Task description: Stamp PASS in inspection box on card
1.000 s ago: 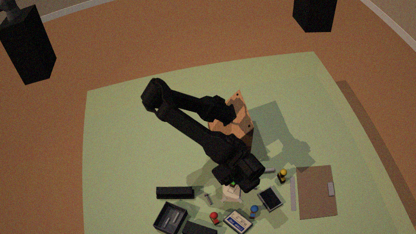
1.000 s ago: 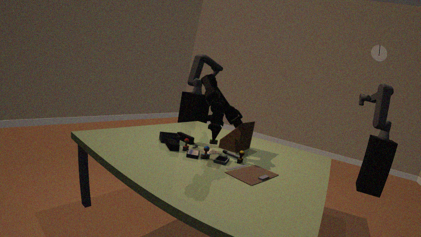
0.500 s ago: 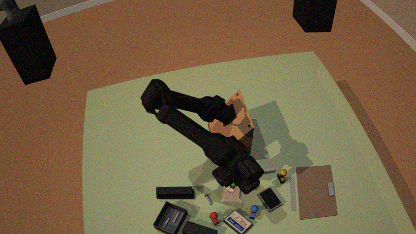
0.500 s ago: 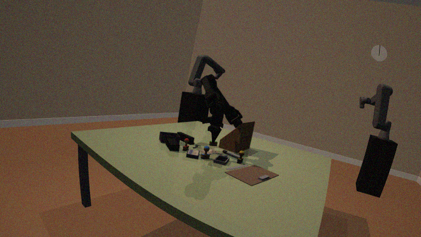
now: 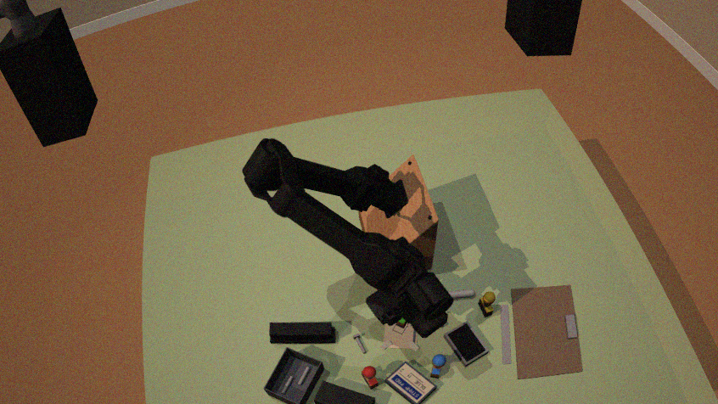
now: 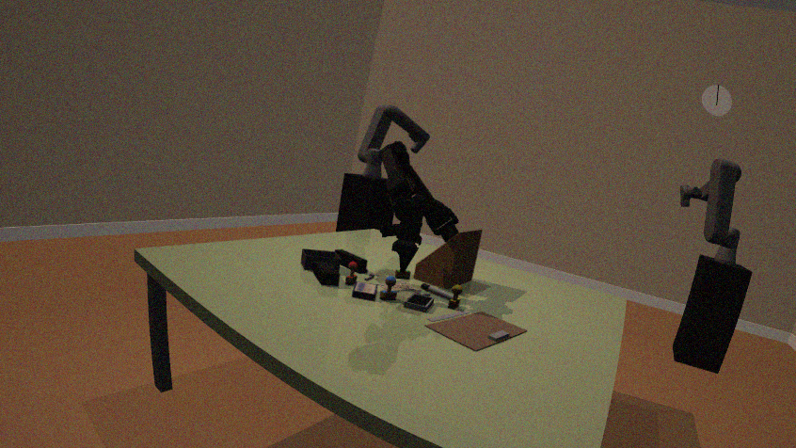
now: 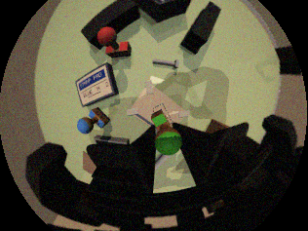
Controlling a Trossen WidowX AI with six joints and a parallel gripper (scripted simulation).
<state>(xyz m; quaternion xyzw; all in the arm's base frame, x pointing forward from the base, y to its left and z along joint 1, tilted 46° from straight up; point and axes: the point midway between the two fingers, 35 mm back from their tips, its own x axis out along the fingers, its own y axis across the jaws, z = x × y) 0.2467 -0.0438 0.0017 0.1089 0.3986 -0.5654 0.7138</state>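
The pale card is 50 mm below my gripper tip. From my gripper tip the other things lie so: blue stamp 120 mm ahead, 50 mm to the left, 30 mm below; marker 90 mm to the left, 50 mm behind, 40 mm below; green-knobbed stamp right at my gripper tip.
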